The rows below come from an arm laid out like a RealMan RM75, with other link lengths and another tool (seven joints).
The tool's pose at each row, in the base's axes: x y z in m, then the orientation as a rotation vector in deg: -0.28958, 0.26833, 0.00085, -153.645, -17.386, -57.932; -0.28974, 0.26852, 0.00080, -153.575, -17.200, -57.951; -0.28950, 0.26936, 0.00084, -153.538, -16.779, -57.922; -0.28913, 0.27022, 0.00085, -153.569, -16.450, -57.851; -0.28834, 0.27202, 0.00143, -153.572, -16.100, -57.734; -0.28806, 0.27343, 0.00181, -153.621, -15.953, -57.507; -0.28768, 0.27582, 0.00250, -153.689, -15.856, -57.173; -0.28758, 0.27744, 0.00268, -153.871, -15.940, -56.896; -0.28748, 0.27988, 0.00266, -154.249, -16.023, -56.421; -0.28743, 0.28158, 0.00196, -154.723, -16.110, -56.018; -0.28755, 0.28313, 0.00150, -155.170, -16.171, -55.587; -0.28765, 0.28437, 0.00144, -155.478, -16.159, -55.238; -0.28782, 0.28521, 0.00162, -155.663, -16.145, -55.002
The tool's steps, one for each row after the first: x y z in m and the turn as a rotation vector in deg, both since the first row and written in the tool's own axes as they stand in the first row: -0.00013, -0.00022, 0.00000, 0.026, 0.053, 0.136; 0.00016, -0.00095, 0.00038, 0.005, 0.089, 0.432; 0.00053, -0.00166, 0.00087, -0.046, 0.069, 0.659; 0.00168, -0.00323, 0.00149, -0.060, 0.032, 0.916; 0.00228, -0.00455, 0.00183, -0.043, -0.106, 1.048; 0.00327, -0.00681, 0.00231, 0.004, -0.321, 1.165; 0.00363, -0.00834, 0.00274, -0.041, -0.556, 1.123; 0.00394, -0.01062, 0.00358, -0.189, -0.974, 1.075; 0.00368, -0.01209, 0.00465, -0.447, -1.379, 0.988; 0.00345, -0.01352, 0.00539, -0.678, -1.789, 0.929; 0.00346, -0.01470, 0.00576, -0.828, -2.097, 0.934; 0.00354, -0.01558, 0.00578, -0.910, -2.298, 0.947
